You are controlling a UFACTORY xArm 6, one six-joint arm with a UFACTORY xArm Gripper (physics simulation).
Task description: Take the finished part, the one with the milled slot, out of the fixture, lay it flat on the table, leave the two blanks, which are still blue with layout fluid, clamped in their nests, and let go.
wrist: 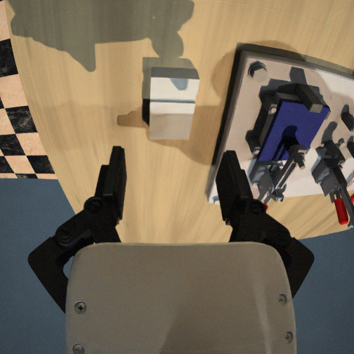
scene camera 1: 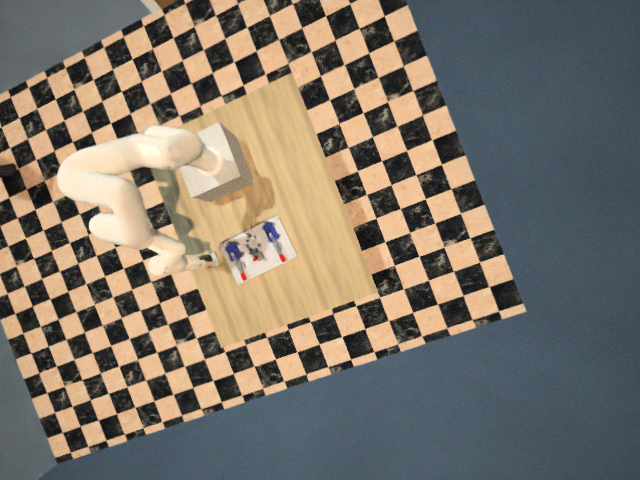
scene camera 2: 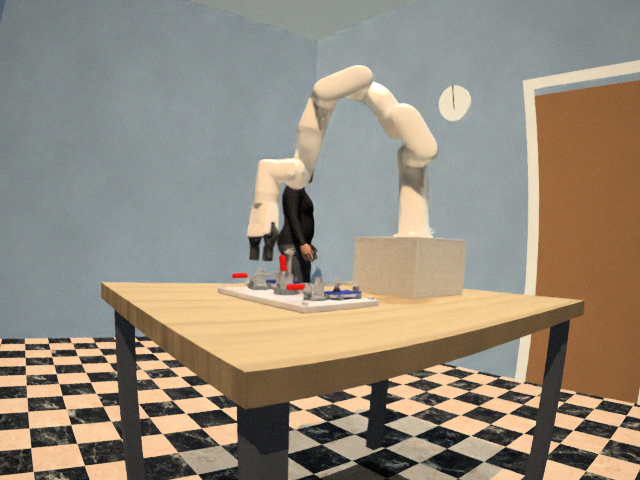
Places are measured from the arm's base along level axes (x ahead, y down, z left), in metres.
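Pixels of known places: gripper, fingertip midpoint: (scene camera 1: 205,260) (scene camera 2: 260,260); arm's base at its link origin: (scene camera 1: 209,161) (scene camera 2: 413,238).
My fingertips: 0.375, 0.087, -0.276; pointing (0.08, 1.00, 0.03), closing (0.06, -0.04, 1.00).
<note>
Ahead of a thing's pixels: the offset from my fingertips to its top centre, as dx, dy, dz.
The finished part (wrist: 172,120), a pale grey block with a narrow slot line across it, lies on the wooden table beside the fixture plate @[+0.066, +0.069, +0.237] (wrist: 244,97) (scene camera 1: 266,265) (scene camera 2: 310,308) in the wrist view, apart from it. My gripper (wrist: 172,162) (scene camera 2: 261,257) is open and empty, raised above the table; the part shows beyond the fingertips, touching neither. One blue blank @[+0.018, +0.048, +0.128] (wrist: 294,130) (scene camera 1: 233,251) sits in its nest under a clamp on the plate's near side. The other blue blank @[+0.014, +0.053, +0.348] (scene camera 1: 270,231) (scene camera 2: 343,294) sits in the nest at the far side. The part cannot be made out clearly in the scene views.
Toggle clamps with red handles (scene camera 1: 282,257) (scene camera 2: 282,262) (wrist: 341,211) rise from the plate, one upright in its middle. The grey pedestal block (scene camera 2: 387,266) (scene camera 1: 227,175) carries the arm. The table edge (scene camera 2: 413,341) is near the part's side. A person (scene camera 2: 298,217) stands behind the table.
</note>
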